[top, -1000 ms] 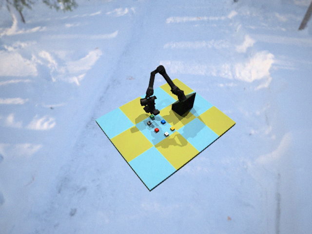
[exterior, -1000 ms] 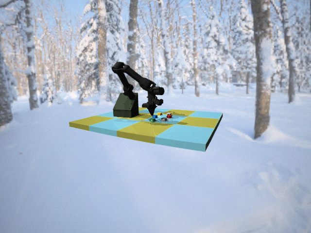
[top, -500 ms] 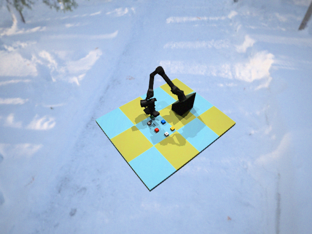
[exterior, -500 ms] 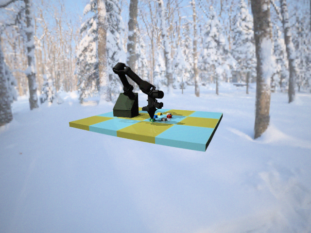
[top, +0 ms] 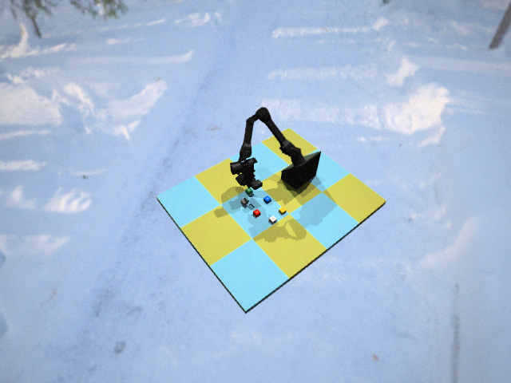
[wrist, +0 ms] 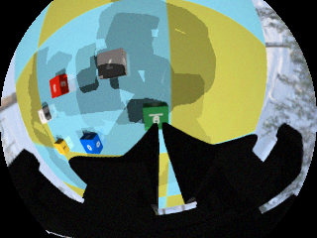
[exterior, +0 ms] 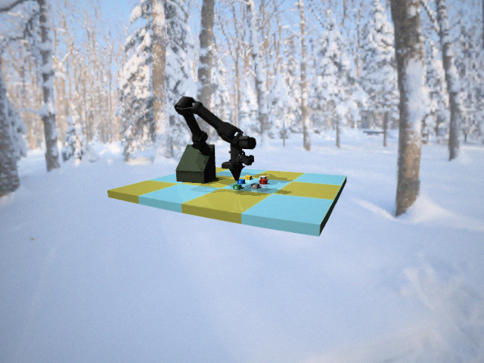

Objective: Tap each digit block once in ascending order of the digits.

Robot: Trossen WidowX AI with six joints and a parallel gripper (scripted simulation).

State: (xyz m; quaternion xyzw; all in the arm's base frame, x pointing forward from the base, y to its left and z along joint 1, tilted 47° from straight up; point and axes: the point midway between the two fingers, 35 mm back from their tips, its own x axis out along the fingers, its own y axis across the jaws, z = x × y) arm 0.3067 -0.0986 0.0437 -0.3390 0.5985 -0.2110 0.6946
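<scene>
My gripper tip is 3 cm above the green block. Round my gripper tip: red block 17 cm to the left, 5 cm ahead, 3 cm below; grey block 7 cm ahead, 6 cm to the left, 3 cm below; blue block 12 cm to the left, 6 cm behind, 3 cm below.
</scene>
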